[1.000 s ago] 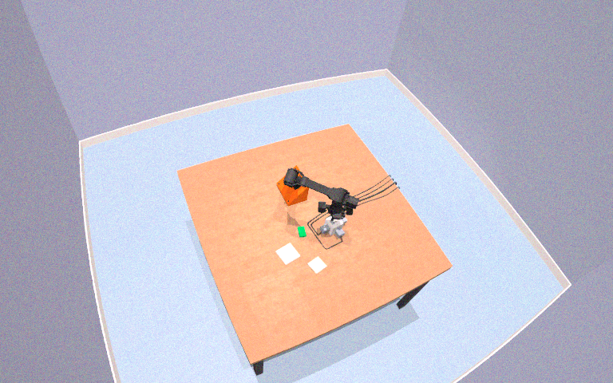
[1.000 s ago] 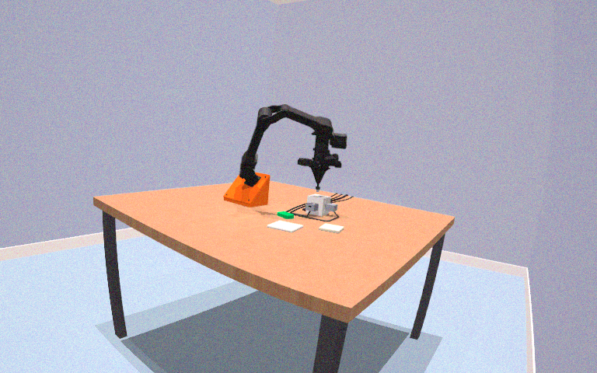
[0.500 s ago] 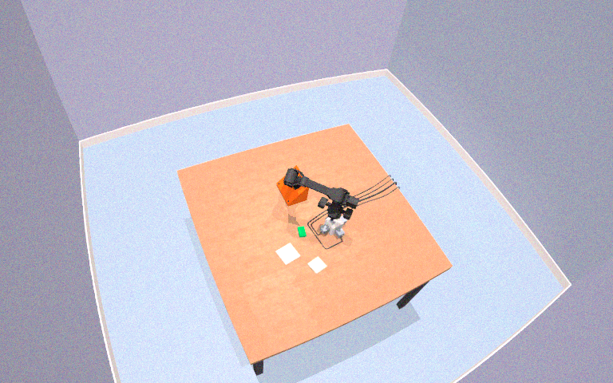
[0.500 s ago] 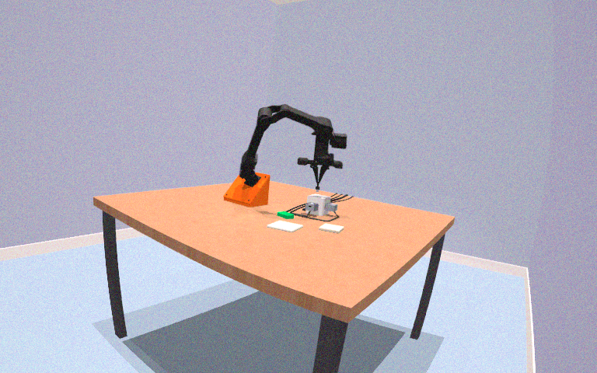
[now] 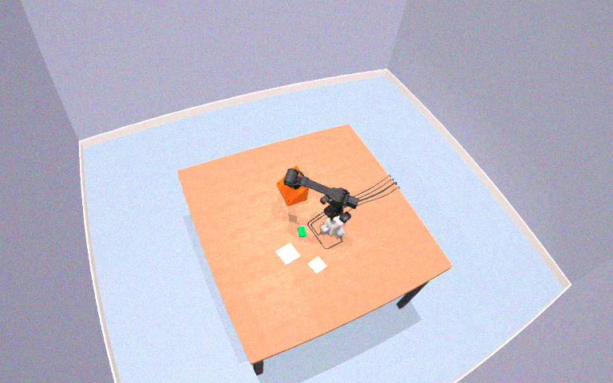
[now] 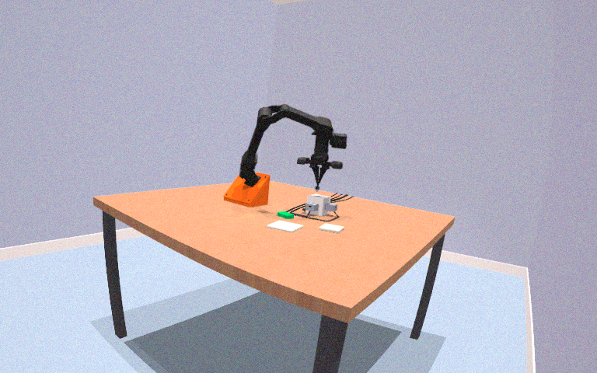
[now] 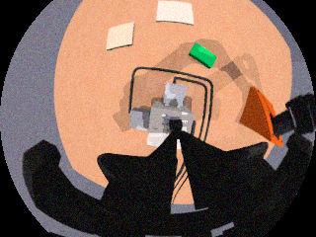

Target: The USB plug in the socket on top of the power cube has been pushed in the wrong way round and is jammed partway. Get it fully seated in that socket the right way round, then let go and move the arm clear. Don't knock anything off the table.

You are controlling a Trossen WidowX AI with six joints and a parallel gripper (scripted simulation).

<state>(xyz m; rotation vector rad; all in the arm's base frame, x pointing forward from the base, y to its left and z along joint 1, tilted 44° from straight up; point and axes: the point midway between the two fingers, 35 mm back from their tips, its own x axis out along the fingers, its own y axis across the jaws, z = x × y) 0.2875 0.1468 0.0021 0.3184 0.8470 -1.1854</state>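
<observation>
My gripper tip is now 2 cm above the usb plug. Also, from my gripper tip: green block (2 cm behind, 16 cm to the right, 13 cm below).
</observation>
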